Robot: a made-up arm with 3 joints.
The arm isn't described. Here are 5 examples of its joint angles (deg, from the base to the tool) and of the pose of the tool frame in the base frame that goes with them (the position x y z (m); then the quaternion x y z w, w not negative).
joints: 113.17 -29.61 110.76
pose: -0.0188 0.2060 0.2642 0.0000 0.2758 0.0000 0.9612
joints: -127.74 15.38 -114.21
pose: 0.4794 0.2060 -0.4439 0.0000 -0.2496 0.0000 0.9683
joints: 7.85 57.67 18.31
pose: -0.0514 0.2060 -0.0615 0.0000 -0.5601 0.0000 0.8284
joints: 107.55 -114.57 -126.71
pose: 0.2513 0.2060 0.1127 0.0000 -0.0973 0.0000 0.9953
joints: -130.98 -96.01 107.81
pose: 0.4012 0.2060 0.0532 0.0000 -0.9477 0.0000 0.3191
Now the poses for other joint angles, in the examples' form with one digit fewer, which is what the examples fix.
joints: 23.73 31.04 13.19
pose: -0.288 0.206 -0.118 0.000 -0.178 0.000 0.984
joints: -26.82 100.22 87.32
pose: -0.397 0.206 0.207 0.000 0.955 0.000 0.295
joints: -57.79 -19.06 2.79
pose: 0.009 0.206 -0.516 0.000 -0.354 0.000 0.935
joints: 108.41 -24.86 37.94
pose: -0.214 0.206 0.598 0.000 0.739 0.000 0.673
